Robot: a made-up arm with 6 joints. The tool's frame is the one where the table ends. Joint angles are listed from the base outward.
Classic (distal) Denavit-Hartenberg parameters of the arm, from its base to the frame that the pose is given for. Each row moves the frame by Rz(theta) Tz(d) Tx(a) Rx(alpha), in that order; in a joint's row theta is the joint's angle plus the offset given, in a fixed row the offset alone. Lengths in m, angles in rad.
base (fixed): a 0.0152  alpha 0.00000  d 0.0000  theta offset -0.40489
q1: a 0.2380  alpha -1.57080  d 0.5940  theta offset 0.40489
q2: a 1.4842  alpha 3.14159  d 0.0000  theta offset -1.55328
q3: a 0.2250  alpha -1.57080  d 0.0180  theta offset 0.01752
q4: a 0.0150  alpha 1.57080  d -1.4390  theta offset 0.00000
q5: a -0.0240  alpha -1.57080  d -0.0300  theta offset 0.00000
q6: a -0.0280  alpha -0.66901  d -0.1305  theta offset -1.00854
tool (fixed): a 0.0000  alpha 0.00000  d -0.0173  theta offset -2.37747
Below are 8 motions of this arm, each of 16 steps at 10 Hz.
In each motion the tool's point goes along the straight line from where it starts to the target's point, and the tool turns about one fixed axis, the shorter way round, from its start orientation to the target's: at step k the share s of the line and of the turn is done. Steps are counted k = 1, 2, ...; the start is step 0. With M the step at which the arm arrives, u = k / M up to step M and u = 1 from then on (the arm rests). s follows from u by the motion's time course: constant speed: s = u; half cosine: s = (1 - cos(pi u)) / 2; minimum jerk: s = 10 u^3 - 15 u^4 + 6 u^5.
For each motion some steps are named. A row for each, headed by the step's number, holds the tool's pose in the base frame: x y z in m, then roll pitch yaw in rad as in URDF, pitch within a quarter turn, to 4 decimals.
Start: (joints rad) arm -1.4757 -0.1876 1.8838 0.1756 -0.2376 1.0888
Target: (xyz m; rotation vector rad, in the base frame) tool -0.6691 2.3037 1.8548 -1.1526 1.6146 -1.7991
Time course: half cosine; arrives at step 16
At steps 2, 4, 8, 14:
2: -0.1069 0.9434 3.3001 -2.3477 0.2777 -2.2646
4: -0.1703 1.0967 3.1373 -2.2592 0.2201 -2.2330
8: -0.3769 1.5966 2.6061 -1.9874 0.0176 -2.1680
14: -0.6469 2.2499 1.9120 -1.6415 -0.2594 -2.1679

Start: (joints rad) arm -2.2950 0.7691 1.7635 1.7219 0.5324 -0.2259
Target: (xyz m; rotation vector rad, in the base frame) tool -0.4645 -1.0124 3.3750 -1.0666 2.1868 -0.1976
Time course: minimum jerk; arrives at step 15
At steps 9, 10, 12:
9: -0.7305 -1.1770 3.2754 -2.9647 0.5571 -2.6040
10: -0.6404 -1.1212 3.3091 -2.8551 0.5674 -2.4303
12: -0.5130 -1.0424 3.3568 -2.7002 0.5544 -2.1847

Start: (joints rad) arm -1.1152 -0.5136 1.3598 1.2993 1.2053 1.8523
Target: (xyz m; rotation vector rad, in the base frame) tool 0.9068 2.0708 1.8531 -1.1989 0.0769 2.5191
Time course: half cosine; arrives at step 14
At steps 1, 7, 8, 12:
1: -0.3816 1.1077 3.2576 -1.1986 0.3151 2.7770
7: 0.2544 1.5831 2.5643 -0.7237 0.5746 2.6464
8: 0.3996 1.6917 2.4060 -0.6092 0.6398 2.6357
12: 0.8422 2.0225 1.9235 -0.2188 0.8379 2.6677

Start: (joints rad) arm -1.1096 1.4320 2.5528 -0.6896 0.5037 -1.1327
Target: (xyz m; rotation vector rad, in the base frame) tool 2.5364 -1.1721 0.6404 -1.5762 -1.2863 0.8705
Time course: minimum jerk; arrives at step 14
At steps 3, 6, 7, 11, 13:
3: 1.0502 -1.8531 2.2108 -2.6859 0.1490 0.9994
6: 1.5268 -1.6347 1.7072 -2.4363 0.1261 1.1272
7: 1.7378 -1.5380 1.4843 -2.3275 0.1061 1.1810
11: 2.4254 -1.2229 0.7577 -1.9838 0.0037 1.3355
13: 2.5312 -1.1745 0.6459 -1.9325 -0.0165 1.3558

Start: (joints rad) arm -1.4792 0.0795 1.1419 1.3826 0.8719 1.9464
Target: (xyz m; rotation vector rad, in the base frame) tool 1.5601 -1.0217 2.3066 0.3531 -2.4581 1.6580
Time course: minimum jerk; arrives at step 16
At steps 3, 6, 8, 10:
3: 0.2506 -0.9257 3.4885 -1.9483 -0.1602 2.2275
6: 0.5623 -0.9486 3.2071 -1.9434 -0.1853 2.4695
8: 0.8718 -0.9713 2.9278 -1.9447 -0.2106 2.7109
10: 1.1812 -0.9939 2.6485 -1.9523 -0.2349 2.9537

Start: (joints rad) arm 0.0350 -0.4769 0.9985 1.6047 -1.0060 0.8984
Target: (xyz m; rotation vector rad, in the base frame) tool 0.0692 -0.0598 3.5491 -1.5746 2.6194 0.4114
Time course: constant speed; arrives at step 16
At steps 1, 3, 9, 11, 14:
1: -0.4331 -0.1694 3.4175 2.5343 0.9593 -2.9323
3: -0.3661 -0.1547 3.4350 2.6637 0.8776 -2.7522
9: -0.1652 -0.1109 3.4877 2.8760 0.5769 -2.3756
11: -0.0982 -0.0963 3.5052 2.9087 0.4673 -2.2821
14: 0.0022 -0.0744 3.5316 2.9349 0.2993 -2.1563

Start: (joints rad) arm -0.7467 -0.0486 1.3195 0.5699 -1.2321 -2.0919
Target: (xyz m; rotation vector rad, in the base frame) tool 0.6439 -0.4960 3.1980 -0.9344 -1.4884 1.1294
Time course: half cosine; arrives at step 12
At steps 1, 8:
1: 0.2761 -0.3104 3.5515 -1.6188 -0.5796 0.9824
8: 0.5504 -0.4488 3.2879 -1.6539 -0.3406 1.5833

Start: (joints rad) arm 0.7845 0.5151 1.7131 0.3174 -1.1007 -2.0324
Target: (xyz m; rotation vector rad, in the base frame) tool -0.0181 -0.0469 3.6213 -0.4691 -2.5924 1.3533
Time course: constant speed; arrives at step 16
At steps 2, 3, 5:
2: 0.9107 0.8735 3.3525 -1.6144 -0.5020 2.7296
3: 0.8443 0.8078 3.3717 -1.6594 -0.4687 2.7435
5: 0.7117 0.6763 3.4101 -1.7457 -0.4005 2.7657

